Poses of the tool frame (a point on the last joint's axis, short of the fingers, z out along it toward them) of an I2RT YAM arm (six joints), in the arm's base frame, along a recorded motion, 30 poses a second.
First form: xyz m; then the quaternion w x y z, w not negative.
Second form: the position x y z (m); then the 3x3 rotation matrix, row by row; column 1 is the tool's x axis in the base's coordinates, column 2 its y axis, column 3 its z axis. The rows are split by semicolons. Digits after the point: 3 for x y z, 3 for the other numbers.
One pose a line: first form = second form
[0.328 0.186 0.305 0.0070 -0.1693 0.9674 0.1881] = 0.328 0.186 0.305; -0.943 -0.330 -0.050; -0.325 0.872 0.366; -0.077 0.362 -0.929
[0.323 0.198 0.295 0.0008 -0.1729 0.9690 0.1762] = 0.323 0.198 0.295; -0.940 -0.335 -0.059; -0.335 0.878 0.342; -0.062 0.341 -0.938
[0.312 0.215 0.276 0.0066 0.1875 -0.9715 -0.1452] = 0.312 0.215 0.276; -0.930 -0.362 -0.067; -0.366 0.888 0.280; -0.042 0.285 -0.958
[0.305 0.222 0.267 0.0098 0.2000 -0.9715 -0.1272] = 0.305 0.222 0.267; -0.920 -0.386 -0.070; -0.391 0.888 0.243; -0.032 0.251 -0.967
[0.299 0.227 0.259 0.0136 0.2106 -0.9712 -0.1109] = 0.299 0.227 0.259; -0.911 -0.406 -0.073; -0.412 0.887 0.210; -0.020 0.221 -0.975
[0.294 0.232 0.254 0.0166 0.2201 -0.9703 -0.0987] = 0.294 0.232 0.254; -0.903 -0.424 -0.076; -0.430 0.884 0.184; -0.011 0.199 -0.980
